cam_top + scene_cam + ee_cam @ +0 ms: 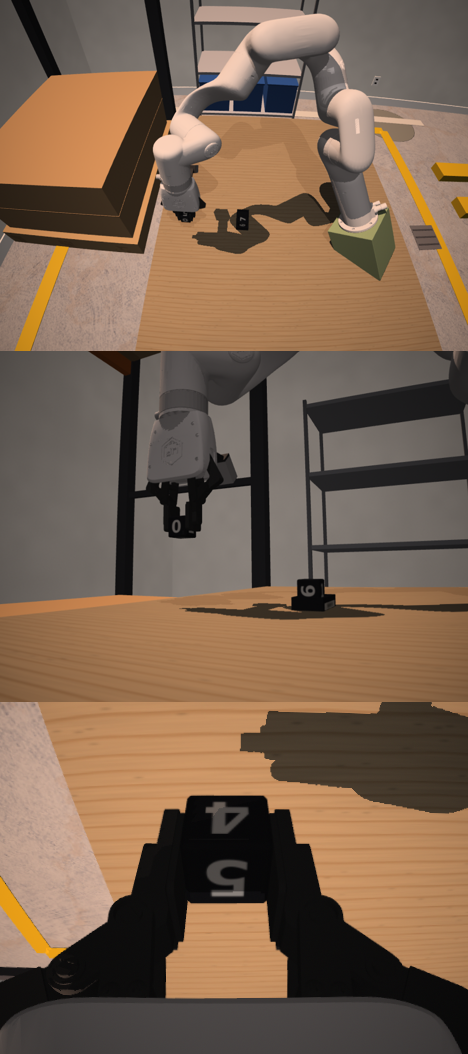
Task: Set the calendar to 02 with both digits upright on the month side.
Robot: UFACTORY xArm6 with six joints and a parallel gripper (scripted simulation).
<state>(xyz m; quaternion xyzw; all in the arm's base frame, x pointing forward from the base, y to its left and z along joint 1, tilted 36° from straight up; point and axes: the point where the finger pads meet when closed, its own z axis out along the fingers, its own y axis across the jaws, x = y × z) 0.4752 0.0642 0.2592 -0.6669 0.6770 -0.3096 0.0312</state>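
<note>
My gripper is now 180 mm past the cube, 100 mm above it and 20 mm to the left of it. The rest, counted from my hand: black calendar tray (180 mm behind, 120 mm below, 40 mm to the right).
</note>
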